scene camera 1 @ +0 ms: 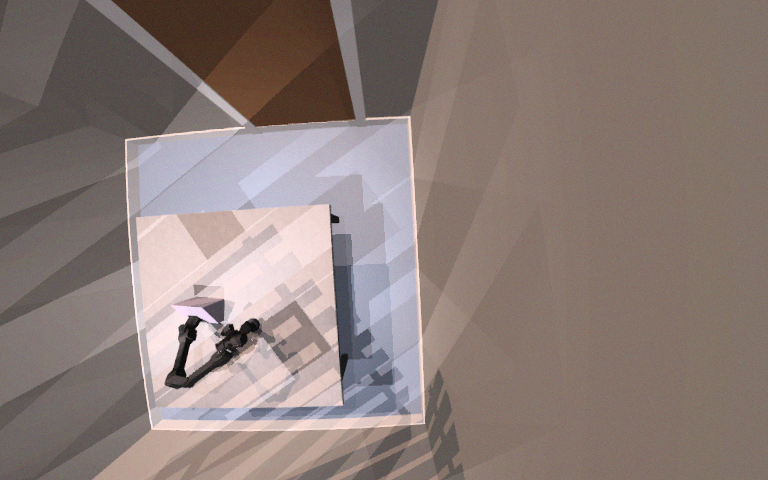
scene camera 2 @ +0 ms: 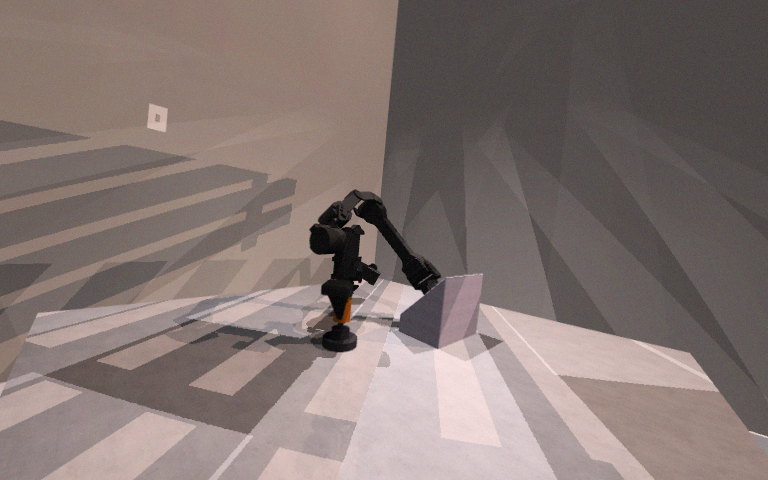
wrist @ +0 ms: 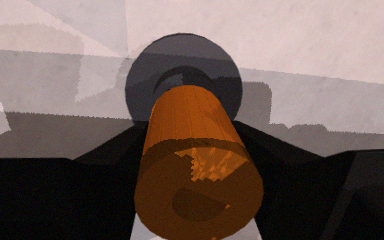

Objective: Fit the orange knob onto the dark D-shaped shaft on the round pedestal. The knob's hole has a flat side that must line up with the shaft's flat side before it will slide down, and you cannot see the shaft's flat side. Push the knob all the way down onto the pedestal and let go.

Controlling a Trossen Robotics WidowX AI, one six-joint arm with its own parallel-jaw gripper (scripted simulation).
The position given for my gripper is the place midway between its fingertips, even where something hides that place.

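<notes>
My gripper (scene camera 2: 341,316), (wrist: 188,129) is carrying an orange knob (wrist: 195,170). There's a dark round pedestal too, and I can see it here (scene camera 2: 339,339) and here (wrist: 173,60).
</notes>
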